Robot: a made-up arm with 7 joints.
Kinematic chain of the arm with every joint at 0, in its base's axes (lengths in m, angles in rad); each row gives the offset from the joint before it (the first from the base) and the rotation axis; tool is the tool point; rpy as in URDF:
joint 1: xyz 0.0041 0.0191 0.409 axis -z
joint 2: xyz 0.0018 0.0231 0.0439 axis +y
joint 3: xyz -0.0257 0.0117 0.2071 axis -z
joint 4: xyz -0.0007 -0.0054 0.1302 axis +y
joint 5: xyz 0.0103 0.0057 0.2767 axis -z
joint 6: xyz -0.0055 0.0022 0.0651 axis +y
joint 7: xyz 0 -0.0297 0.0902 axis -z
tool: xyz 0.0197 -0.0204 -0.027 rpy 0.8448 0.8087 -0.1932
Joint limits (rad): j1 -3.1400..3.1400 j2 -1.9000..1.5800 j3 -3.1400..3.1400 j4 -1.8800..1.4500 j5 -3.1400..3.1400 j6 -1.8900..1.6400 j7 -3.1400..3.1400
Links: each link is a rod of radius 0.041 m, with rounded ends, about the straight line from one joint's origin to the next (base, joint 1, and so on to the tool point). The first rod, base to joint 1, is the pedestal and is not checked.
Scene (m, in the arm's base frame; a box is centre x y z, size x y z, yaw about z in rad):
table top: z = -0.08
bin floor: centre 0.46 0 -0.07 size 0.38 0.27 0.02 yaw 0.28
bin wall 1: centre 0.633 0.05 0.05 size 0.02 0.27 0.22 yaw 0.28
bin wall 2: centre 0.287 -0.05 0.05 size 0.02 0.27 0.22 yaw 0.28
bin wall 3: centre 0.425 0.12 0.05 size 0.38 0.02 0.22 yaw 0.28
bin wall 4: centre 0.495 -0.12 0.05 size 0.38 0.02 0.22 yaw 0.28
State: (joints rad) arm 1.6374 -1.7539 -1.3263 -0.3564 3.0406 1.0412 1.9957
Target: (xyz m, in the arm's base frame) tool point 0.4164 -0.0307 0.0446
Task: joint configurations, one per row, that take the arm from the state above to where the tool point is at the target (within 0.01 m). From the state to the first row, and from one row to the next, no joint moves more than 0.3 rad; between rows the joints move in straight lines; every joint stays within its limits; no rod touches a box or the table.
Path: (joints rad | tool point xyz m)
1: 1.8878 -1.6064 -1.1156 -0.5882 3.0447 1.1354 1.9657 | 0.0395 0.6778 0.2654
2: 2.1383 -1.4590 -0.9048 -0.8199 3.0488 1.2296 1.9358 | 0.1659 0.6222 0.2739
3: 2.3887 -1.3115 -0.6941 -1.0517 3.0529 1.3237 1.9058 | 0.2959 0.5178 0.2692
4: 2.6391 -1.1641 -0.4833 -1.2835 3.0571 1.4179 1.8758 | 0.4023 0.3607 0.2674
5: 2.8896 -1.0166 -0.2726 -1.5153 3.0612 1.5121 1.8459 | 0.4505 0.1655 0.2796
6: 3.1400 -0.8692 -0.0619 -1.7470 3.0653 1.6063 1.8159 | 0.4164 -0.0307 0.3085
7: 3.1367 -1.1091 -0.0593 -1.5785 3.0847 1.5239 1.8296 | 0.4355 -0.0300 0.2248
8: 3.1334 -1.3491 -0.0567 -1.4100 3.1041 1.4414 1.8434 | 0.4359 -0.0299 0.1353
9: 3.1301 -1.5891 -0.0541 -1.2414 3.1236 1.3590 1.8571 | 0.4164 -0.0307 0.0446

